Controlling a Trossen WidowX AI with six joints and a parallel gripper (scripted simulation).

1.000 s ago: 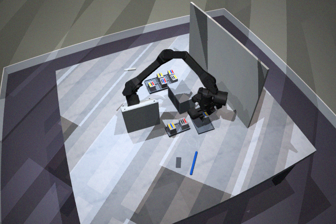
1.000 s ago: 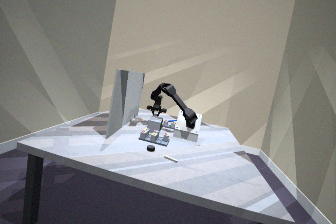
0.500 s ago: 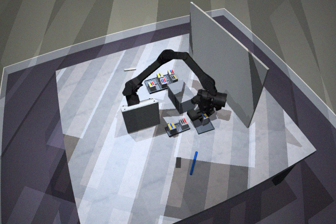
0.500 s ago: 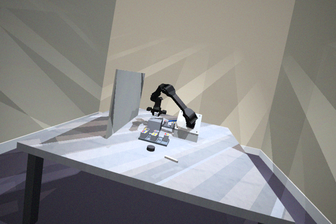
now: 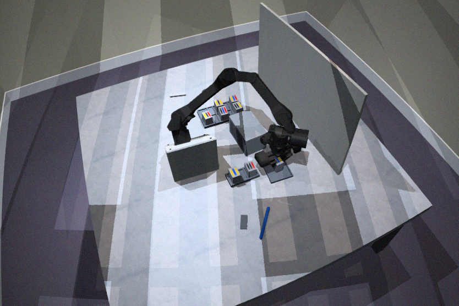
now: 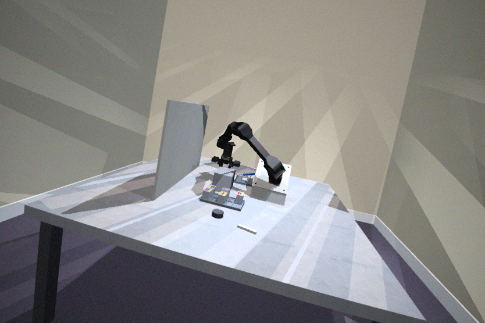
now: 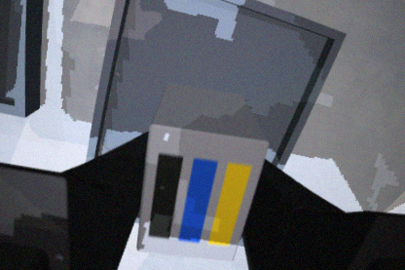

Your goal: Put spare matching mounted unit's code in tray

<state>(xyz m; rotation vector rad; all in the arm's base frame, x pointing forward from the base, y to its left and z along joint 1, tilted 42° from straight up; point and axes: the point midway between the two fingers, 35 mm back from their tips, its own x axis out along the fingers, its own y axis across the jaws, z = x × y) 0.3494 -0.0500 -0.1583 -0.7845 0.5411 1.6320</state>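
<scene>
Right now my gripper tip is 20 mm below the grey spare. The rest, counted from my gripper tip: rack: 150 mm behind, 20 mm below; then flat grey tray: 20 mm below; then blue pen: 120 mm behind, 230 mm to the right, 20 mm below.
</scene>
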